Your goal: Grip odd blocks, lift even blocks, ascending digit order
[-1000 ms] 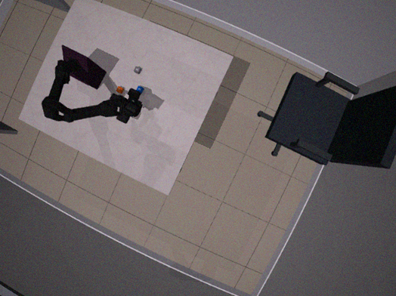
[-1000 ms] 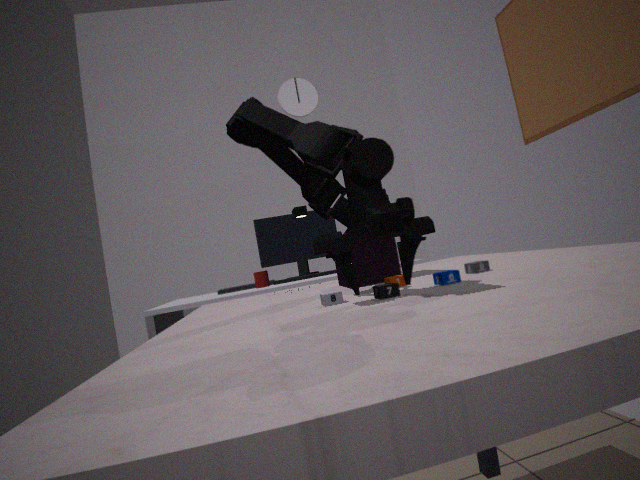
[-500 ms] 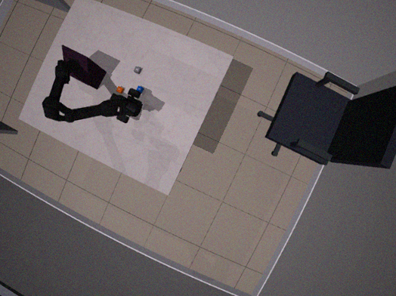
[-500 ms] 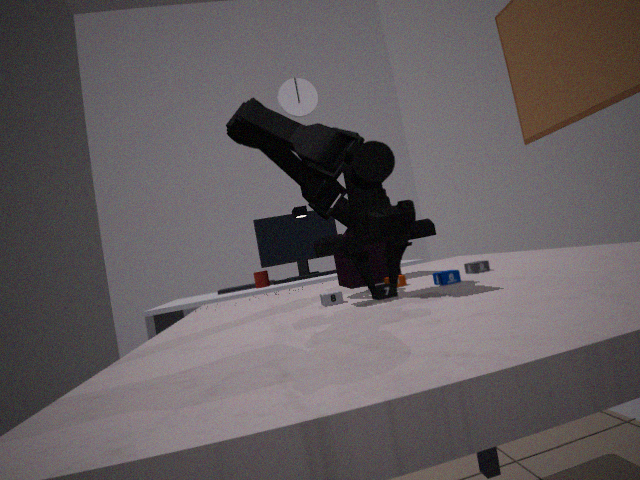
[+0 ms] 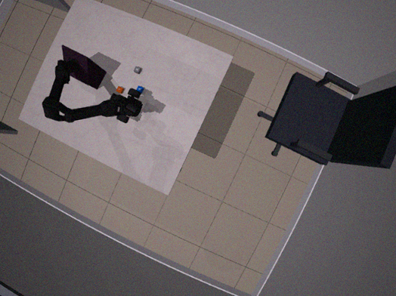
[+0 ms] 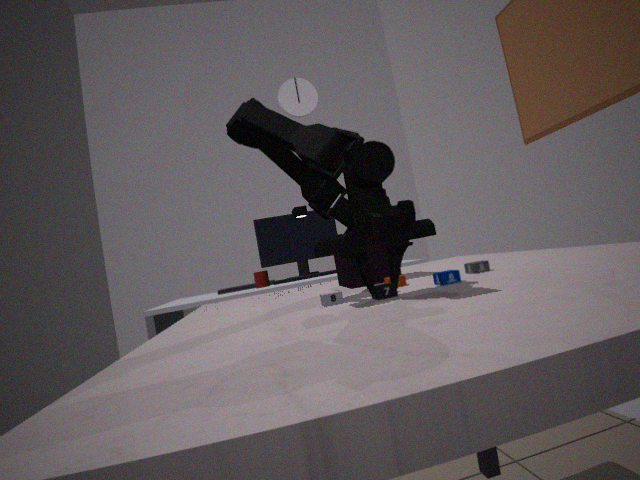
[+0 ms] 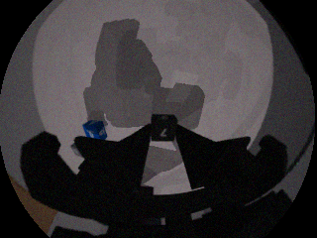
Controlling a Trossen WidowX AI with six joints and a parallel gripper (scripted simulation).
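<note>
The black block lies right at my gripper tip. From my gripper tip the other things lie so: light grey block (7 cm to the right, 7 cm behind); then blue block (12 cm to the left); then orange block (12 cm behind, 8 cm to the left).
</note>
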